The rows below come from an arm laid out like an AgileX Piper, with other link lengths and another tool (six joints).
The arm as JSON. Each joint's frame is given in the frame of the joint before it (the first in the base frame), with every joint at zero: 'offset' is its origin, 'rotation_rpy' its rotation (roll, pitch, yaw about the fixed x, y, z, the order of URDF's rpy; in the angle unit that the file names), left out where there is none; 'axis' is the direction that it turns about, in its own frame. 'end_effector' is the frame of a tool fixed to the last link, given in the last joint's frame.
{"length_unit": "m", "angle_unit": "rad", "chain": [
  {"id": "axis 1", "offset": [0.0, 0.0, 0.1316], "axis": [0.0, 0.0, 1.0]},
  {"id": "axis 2", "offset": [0.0, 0.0, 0.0], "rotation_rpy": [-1.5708, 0.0, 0.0], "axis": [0.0, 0.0, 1.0]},
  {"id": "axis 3", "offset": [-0.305, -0.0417, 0.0], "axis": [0.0, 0.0, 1.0]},
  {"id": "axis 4", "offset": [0.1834, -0.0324, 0.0], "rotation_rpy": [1.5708, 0.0, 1.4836], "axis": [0.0, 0.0, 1.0]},
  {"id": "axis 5", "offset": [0.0, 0.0, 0.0], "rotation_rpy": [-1.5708, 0.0, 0.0], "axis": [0.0, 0.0, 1.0]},
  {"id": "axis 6", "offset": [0.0, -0.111, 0.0], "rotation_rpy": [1.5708, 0.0, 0.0], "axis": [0.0, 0.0, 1.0]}
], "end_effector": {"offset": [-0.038, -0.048, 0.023], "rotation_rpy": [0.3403, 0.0, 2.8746]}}
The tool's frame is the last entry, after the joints.
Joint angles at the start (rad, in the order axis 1, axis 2, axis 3, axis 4, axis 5, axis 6):
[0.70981, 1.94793, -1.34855, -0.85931, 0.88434, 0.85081]
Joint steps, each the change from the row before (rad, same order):
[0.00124, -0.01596, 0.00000, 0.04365, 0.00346, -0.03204]
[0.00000, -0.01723, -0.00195, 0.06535, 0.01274, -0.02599]
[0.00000, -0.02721, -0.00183, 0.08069, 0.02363, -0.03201]
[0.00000, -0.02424, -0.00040, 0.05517, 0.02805, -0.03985]
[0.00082, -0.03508, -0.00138, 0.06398, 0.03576, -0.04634]
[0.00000, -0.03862, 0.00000, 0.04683, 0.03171, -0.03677]
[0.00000, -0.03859, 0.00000, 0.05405, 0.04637, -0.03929]
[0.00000, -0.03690, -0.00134, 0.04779, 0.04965, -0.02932]
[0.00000, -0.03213, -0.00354, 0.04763, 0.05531, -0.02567]
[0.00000, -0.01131, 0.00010, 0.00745, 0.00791, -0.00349]
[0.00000, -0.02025, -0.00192, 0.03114, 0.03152, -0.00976]
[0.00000, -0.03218, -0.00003, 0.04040, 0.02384, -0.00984]
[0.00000, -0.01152, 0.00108, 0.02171, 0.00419, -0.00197]
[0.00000, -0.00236, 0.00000, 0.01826, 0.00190, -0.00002]
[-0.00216, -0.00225, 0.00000, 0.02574, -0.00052, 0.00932]
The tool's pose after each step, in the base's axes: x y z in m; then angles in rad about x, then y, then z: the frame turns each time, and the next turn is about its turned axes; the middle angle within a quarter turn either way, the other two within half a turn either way. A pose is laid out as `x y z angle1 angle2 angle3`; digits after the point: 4 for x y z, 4 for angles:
0.3603 0.1502 0.2640 -3.1107 0.4407 -0.7034
0.3546 0.1481 0.2640 -3.0875 0.4084 -0.6819
0.3461 0.1446 0.2659 -3.0592 0.3692 -0.6532
0.3391 0.1417 0.2689 -3.0488 0.3357 -0.6445
0.3298 0.1383 0.2745 -3.0304 0.2995 -0.6376
0.3210 0.1341 0.2824 -3.0119 0.2772 -0.6352
0.3103 0.1290 0.2887 -2.9991 0.2411 -0.6273
0.2994 0.1235 0.2948 -2.9878 0.2070 -0.6151
0.2883 0.1184 0.2994 -2.9792 0.1668 -0.6003
0.2857 0.1169 0.3018 -2.9731 0.1651 -0.5989
0.2785 0.1140 0.3044 -2.9617 0.1414 -0.5870
0.2693 0.1111 0.3091 -2.9306 0.1238 -0.5784
0.2656 0.1108 0.3099 -2.9115 0.1154 -0.5737
0.2637 0.1117 0.3089 -2.8982 0.1052 -0.5677
0.2613 0.1123 0.3073 -2.8765 0.0953 -0.5496

